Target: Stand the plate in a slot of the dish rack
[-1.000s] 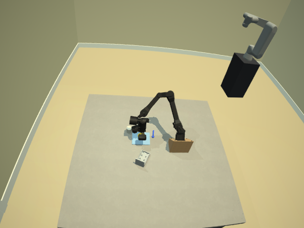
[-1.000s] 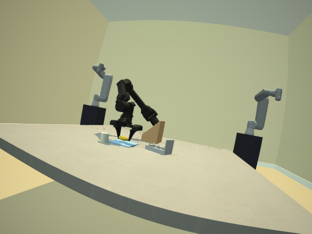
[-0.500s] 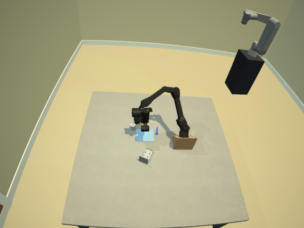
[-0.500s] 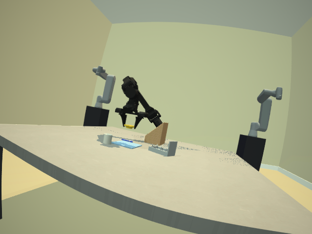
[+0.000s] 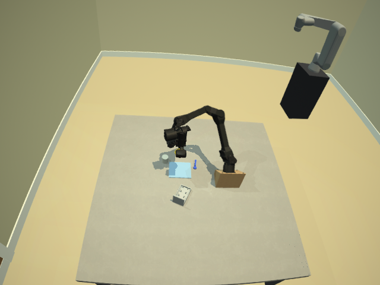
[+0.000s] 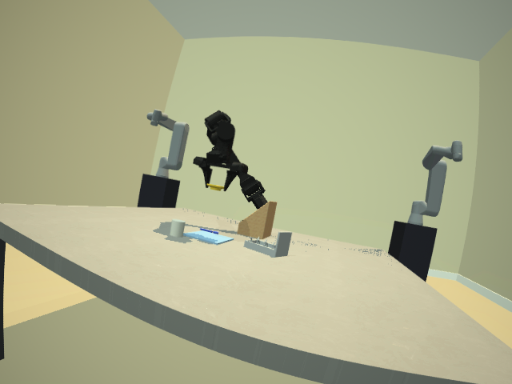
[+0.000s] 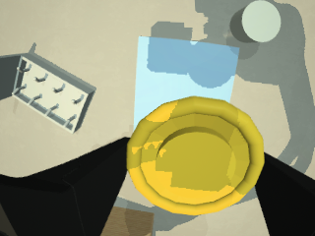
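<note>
Right now the grey dish rack is 210 mm to the left of my gripper tip, 150 mm below it and 10 mm behind it. From my gripper tip the other things lie so: yellow plate (10 mm above); then white cup (150 mm below, 80 mm to the right, 80 mm ahead); then light blue mat (170 mm below, 10 mm behind).
</note>
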